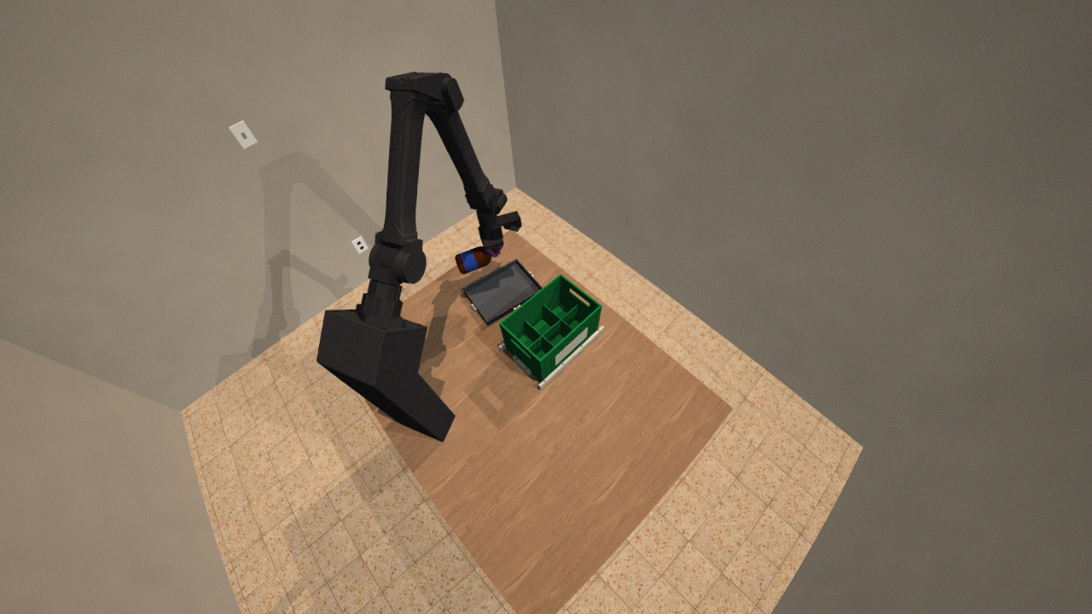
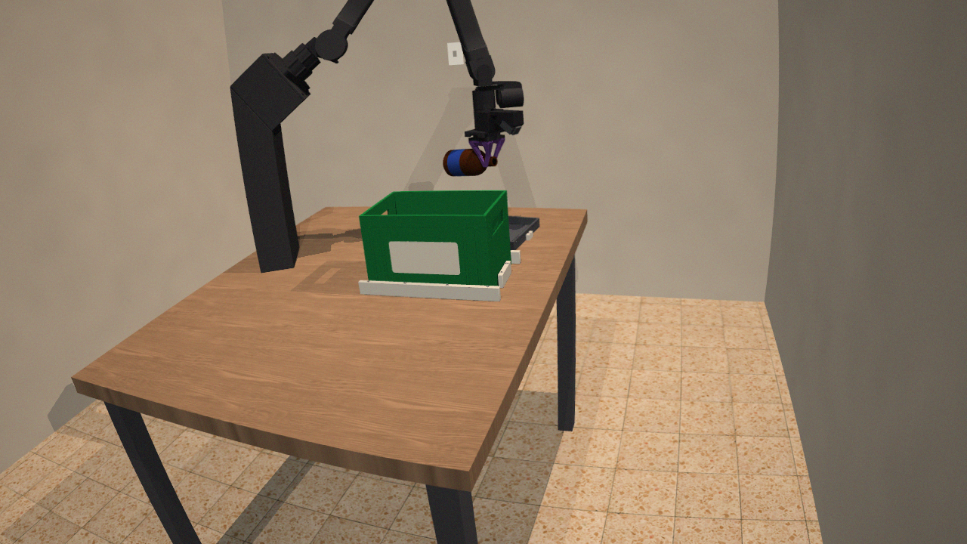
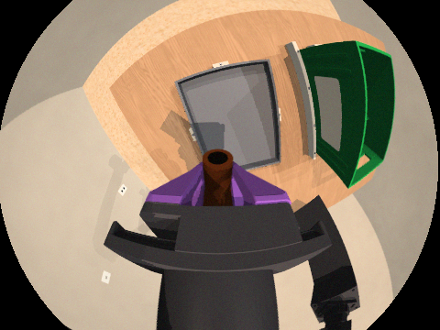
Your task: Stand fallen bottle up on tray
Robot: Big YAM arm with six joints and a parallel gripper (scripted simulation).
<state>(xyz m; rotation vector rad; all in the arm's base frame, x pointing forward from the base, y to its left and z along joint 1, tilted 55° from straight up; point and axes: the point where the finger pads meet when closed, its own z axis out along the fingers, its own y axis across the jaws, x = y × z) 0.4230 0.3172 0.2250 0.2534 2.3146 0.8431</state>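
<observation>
Now: the brown bottle 60 mm behind my hand. From my hand the other things lie so: green crate (120 mm ahead, 300 mm to the right, 100 mm below); tray (40 mm to the right, 170 mm below).
</observation>
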